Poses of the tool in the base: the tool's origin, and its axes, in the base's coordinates. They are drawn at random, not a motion.
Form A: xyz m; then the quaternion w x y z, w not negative.
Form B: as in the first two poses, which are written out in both.
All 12 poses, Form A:
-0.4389, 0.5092, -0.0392, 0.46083, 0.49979, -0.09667, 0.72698
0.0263, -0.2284, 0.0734, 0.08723, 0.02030, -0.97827, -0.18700
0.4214, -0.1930, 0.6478, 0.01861, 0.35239, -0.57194, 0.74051
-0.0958, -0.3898, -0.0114, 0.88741, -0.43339, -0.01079, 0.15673
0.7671, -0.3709, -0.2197, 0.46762, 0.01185, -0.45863, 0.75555
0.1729, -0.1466, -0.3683, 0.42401, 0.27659, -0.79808, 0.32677
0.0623, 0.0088, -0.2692, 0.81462, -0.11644, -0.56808, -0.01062
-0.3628, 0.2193, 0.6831, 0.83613, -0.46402, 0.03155, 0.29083
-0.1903, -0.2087, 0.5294, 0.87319, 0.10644, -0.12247, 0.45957
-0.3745, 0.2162, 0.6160, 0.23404, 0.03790, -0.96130, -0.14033
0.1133, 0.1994, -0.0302, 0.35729, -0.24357, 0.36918, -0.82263
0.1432, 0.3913, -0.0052, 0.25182, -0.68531, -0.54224, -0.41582
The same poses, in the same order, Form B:
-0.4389, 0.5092, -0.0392, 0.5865, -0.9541, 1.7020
0.0263, -0.2284, 0.0734, 2.7578, -0.1638, -3.0682
0.4214, -0.1930, 0.6478, -1.4545, -0.5742, -2.6779
-0.0958, -0.3898, -0.0114, -0.8913, 0.1170, 0.2937
0.7671, -0.3709, -0.2197, -0.8668, -0.4632, 2.2506
0.1729, -0.1466, -0.3683, -2.5496, -1.0305, -2.8163
0.0623, 0.0088, -0.2692, -0.4971, -1.1891, 0.3138
-0.3628, 0.2193, 0.6831, -0.9280, 0.3285, 0.5040
-0.1903, -0.2087, 0.5294, 0.0772, -0.3170, 0.9566
-0.3745, 0.2162, 0.6160, 2.8158, -0.4549, -2.9867
0.1133, 0.1994, -0.0302, -0.9090, -0.1374, -2.2549
0.1432, 0.3913, -0.0052, 2.9436, -1.0029, 1.4475

